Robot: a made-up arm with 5 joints.
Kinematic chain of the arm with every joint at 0, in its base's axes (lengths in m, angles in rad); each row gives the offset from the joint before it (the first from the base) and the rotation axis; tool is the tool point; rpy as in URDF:
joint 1: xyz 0.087 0 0.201 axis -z
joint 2: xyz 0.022 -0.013 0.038 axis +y
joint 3: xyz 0.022 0 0.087 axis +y
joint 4: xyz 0.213 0 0.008 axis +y
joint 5: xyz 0.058 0.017 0 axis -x
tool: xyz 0 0 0 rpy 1.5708 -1.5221 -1.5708
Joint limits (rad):
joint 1: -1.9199..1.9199
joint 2: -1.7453..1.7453
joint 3: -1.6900..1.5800
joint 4: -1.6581..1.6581
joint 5: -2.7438..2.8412
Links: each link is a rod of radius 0.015 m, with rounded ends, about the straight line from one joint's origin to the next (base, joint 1, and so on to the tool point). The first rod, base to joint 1, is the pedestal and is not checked.
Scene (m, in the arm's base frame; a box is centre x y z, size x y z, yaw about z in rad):
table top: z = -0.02
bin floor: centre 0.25 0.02 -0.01 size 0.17 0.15 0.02 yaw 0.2
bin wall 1: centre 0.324 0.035 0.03 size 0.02 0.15 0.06 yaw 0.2
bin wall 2: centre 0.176 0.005 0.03 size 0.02 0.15 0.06 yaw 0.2
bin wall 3: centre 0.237 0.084 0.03 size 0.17 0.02 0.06 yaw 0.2
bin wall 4: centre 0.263 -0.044 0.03 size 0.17 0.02 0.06 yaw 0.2
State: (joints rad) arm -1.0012 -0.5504 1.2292 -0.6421 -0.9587
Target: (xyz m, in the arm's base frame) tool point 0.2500 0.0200 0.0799
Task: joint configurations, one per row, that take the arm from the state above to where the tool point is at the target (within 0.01 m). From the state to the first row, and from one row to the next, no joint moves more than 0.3 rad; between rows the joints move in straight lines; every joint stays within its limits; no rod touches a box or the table.
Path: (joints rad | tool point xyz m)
1: -0.7753 -0.3858 1.2117 -0.5938 -0.9587 | 0.2387 0.1543 0.1634
2: -0.5495 -0.2212 1.1942 -0.5454 -0.9587 | 0.2586 0.1098 0.1331
3: -0.3236 -0.0566 1.1768 -0.4971 -0.9587 | 0.2622 0.0630 0.1050
4: -0.0977 0.1080 1.1593 -0.4488 -0.9587 | 0.2500 0.0200 0.0799

